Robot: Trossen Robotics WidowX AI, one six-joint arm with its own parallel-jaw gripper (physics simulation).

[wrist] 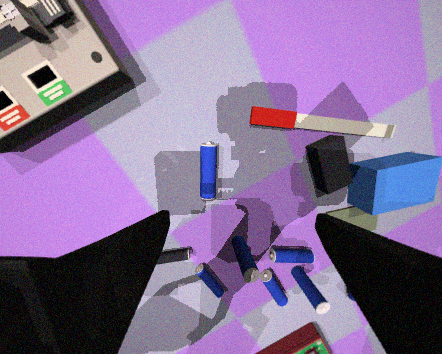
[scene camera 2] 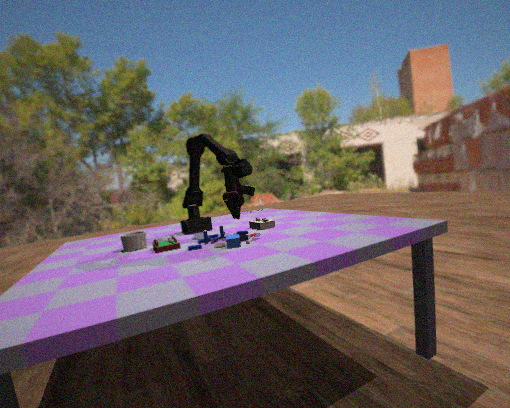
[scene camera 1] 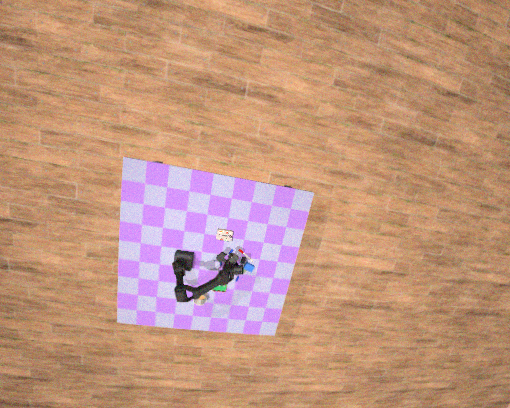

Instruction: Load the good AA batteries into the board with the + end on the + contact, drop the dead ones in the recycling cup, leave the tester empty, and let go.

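Frame: origin at the arm's base, x up, y left, z back, level; centimetres.
Seen in the pictures: gripper, fingertip midpoint: (wrist: 242,218) (scene camera 2: 236,219); arm's base, origin of the base link: (scene camera 2: 194,219) (scene camera 1: 181,262).
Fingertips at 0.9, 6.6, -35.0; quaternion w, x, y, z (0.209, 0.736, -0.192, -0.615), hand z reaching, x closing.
Note:
Offsets run from my fingertips to a thing's top centre, as dx, dy, dz. "spot": to the spot under its first point.
My gripper (scene camera 2: 237,216) (wrist: 242,218) is open and empty, above the table. In the wrist view a large blue battery {-5.3, +2.1, +0.4} (wrist: 208,171) lies ahead of the fingertips. Beyond and between the fingers are a black battery {-5.7, -3.0, +8.8} (wrist: 175,255), partly hidden by the left finger, an upright-looking blue one {-1.8, -6.3, +2.1} (wrist: 244,257), and blue ones {-5.7, -8.3, +7.1} (wrist: 210,280) {-5.3, -11.3, -1.7} (wrist: 292,255) {-5.3, -14.0, +1.9} (wrist: 274,288) {-1.8, -14.4, -1.4} (wrist: 311,290). The beige tester {-2.4, +15.2, +6.6} (scene camera 1: 225,235) (scene camera 2: 262,225) (wrist: 82,80) is cut off at upper left; its cradle shows partly. The green board {-2.9, -27.8, +6.3} (scene camera 1: 220,288) (scene camera 2: 166,245) (wrist: 287,342) shows at the bottom edge. The cup {-0.7, -37.6, +19.9} (scene camera 1: 200,300) (scene camera 2: 133,242) stands beside the board.
A red-and-cream stick {spot: -6.3, +2.8, -6.9} (wrist: 273,117) lies right of the large battery. A black block {-5.0, -4.0, -9.5} (wrist: 329,164), a blue block {-3.7, -9.2, -14.2} (scene camera 1: 249,267) (scene camera 2: 233,241) (wrist: 400,185) and a flat olive piece {-6.5, -12.4, -9.8} (wrist: 355,217) are near the right finger. The arm's base (scene camera 1: 185,260) (scene camera 2: 196,225) stands on the chequered table (scene camera 2: 225,290).

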